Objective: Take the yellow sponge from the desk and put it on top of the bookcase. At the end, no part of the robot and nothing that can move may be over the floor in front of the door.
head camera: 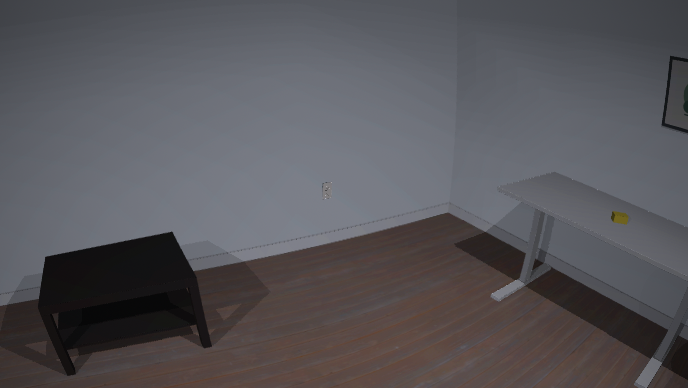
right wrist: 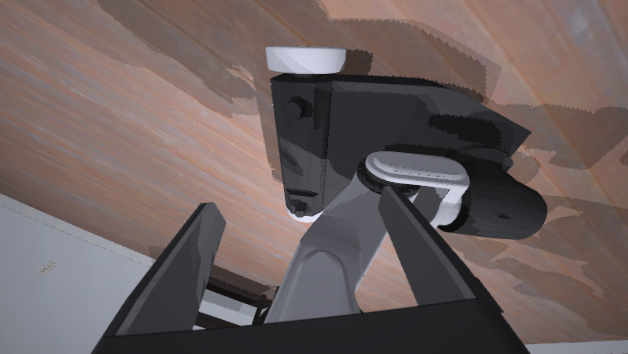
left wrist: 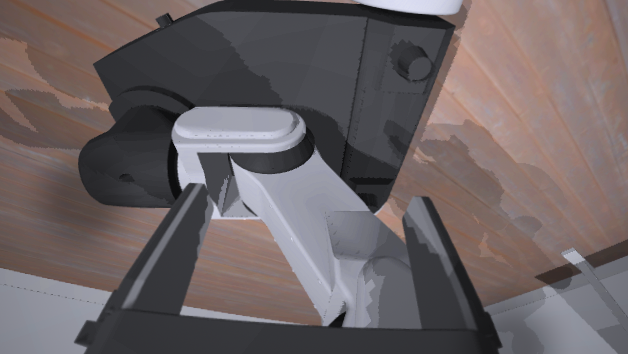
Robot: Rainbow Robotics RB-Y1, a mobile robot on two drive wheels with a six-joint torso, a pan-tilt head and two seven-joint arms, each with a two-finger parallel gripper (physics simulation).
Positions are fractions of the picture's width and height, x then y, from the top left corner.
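Through the head camera I see a desk (head camera: 0.94, 0.61) and a low black table (head camera: 0.20, 0.74). My left gripper (left wrist: 0.49, 0.57) appears in the left wrist view. In the right wrist view I find my right gripper (right wrist: 0.48, 0.58), and the low black table (right wrist: 0.41, 0.85) is visible there too.
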